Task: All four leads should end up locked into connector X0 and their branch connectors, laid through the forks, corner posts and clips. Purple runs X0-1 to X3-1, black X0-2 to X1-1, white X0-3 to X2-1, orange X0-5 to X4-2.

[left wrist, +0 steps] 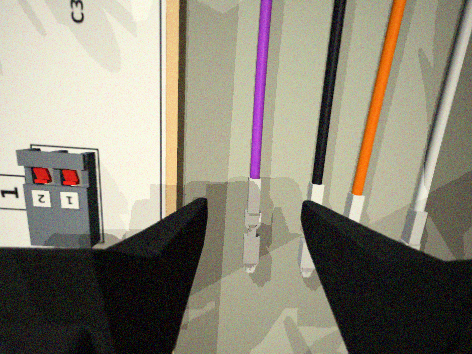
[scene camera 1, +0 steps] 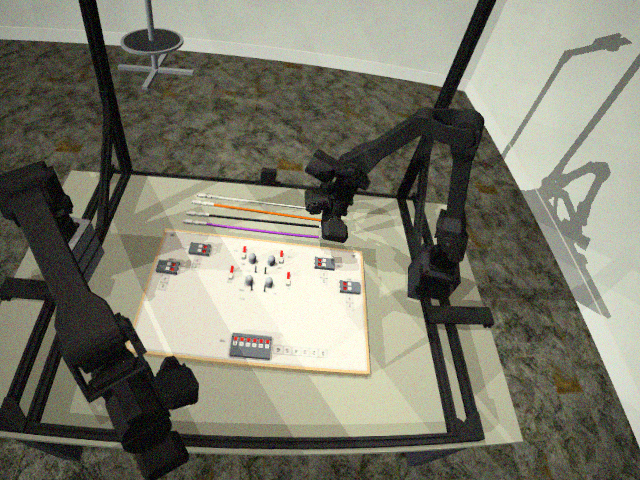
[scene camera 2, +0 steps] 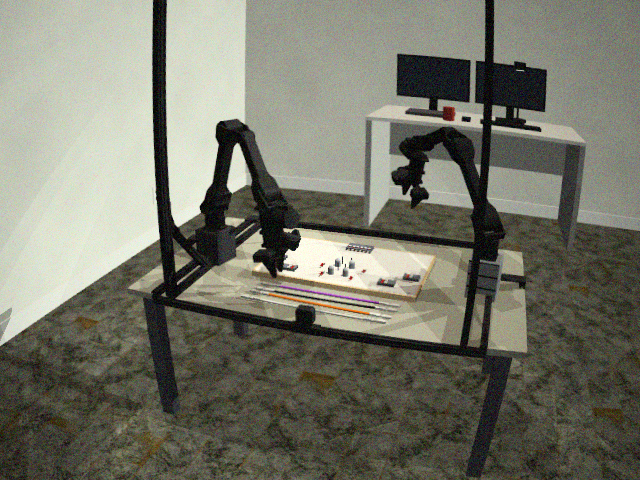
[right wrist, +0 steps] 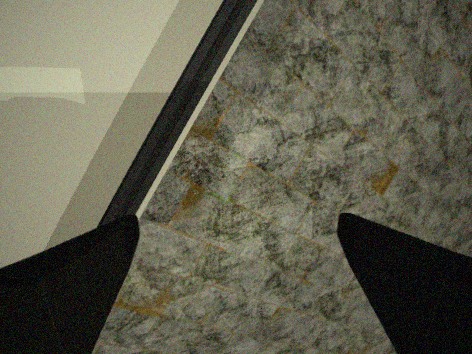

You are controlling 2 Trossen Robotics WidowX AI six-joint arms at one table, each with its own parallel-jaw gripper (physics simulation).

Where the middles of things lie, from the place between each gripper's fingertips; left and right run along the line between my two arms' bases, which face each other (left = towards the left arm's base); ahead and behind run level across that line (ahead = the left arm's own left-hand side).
Labels:
Now: the harness board (scene camera 1: 315, 329) 35 cm behind my right hand, 14 cm to the left of it and 13 cm below it. The rest, counted from my right hand: white lead (left wrist: 416, 217) 68 cm behind, 16 cm to the left, 14 cm below.
Now: the harness board 200 mm ahead of my left hand, 170 mm to the right of it and 30 mm below it. From my left hand the other things lie so: white lead (140 mm to the right, 120 mm behind, 40 mm below).

